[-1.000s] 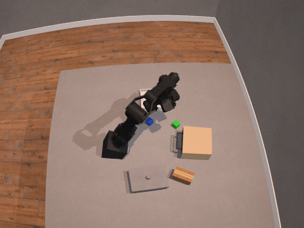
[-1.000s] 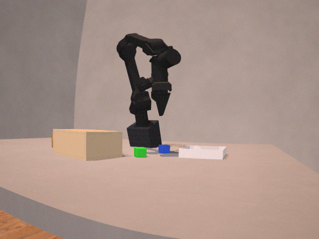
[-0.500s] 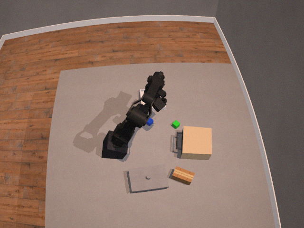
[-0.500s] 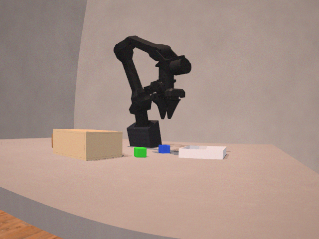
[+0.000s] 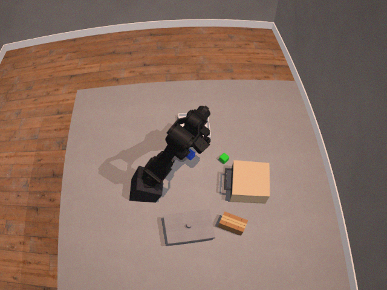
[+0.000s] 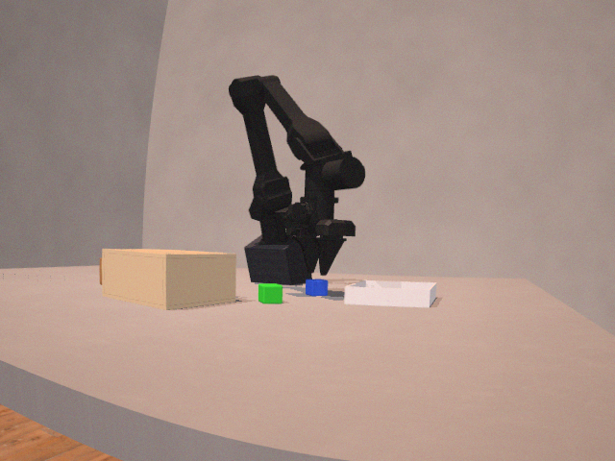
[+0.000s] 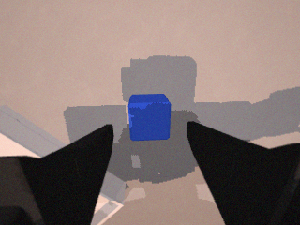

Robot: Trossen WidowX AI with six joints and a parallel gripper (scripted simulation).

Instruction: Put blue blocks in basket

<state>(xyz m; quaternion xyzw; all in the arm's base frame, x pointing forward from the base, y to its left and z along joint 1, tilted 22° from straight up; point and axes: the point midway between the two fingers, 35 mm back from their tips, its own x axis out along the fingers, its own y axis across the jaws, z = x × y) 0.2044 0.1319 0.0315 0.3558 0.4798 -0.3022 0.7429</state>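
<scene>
Now: hand 60 mm short of the white basket, 150 mm to the right of it and 60 mm above it. The rest, counted from my hand: green block 140 mm ahead, 60 mm to the right, 60 mm below; tan drawer cabinet 210 mm ahead, 220 mm to the right, 40 mm below; knobbed lid 100 mm behind, 340 mm to the right, 20 mm below.
</scene>
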